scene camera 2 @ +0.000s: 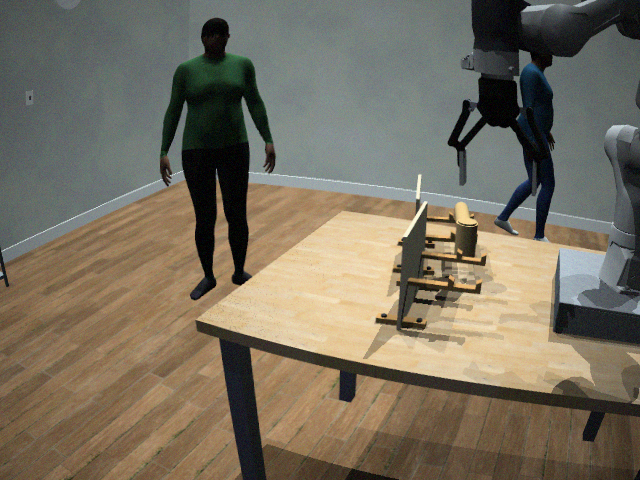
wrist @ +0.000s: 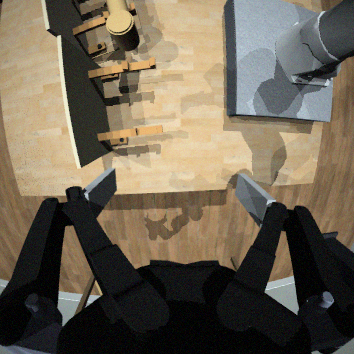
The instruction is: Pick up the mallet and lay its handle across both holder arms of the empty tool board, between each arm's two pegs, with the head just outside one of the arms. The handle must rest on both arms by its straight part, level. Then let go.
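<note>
The mallet's thick cylindrical head (scene camera 2: pixel 466 241) (wrist: pixel 127 39) hangs upright just outside the nearer arm of the far tool board (scene camera 2: pixel 418 192) (wrist: pixel 62 17). Its light handle (scene camera 2: pixel 461 210) (wrist: pixel 118 6) runs back over that board's arms; its far end is cut off in the wrist view. The empty tool board (scene camera 2: pixel 413 253) (wrist: pixel 82 105) stands upright nearer the scene camera. Its two holder arms, one (scene camera 2: pixel 443 283) (wrist: pixel 130 133) and the other (scene camera 2: pixel 447 256) (wrist: pixel 112 71), carry upright pegs. My gripper (scene camera 2: pixel 498 188) (wrist: pixel 176 181) is open and empty, high above the table and apart from the mallet.
The wooden table (scene camera 2: pixel 320 289) (wrist: pixel 200 165) bears both boards on small feet. The grey robot base block (scene camera 2: pixel 578 310) (wrist: pixel 250 55) stands to their right. A figure in green (scene camera 2: pixel 214 103) and one in blue (scene camera 2: pixel 537 93) stand beyond the table.
</note>
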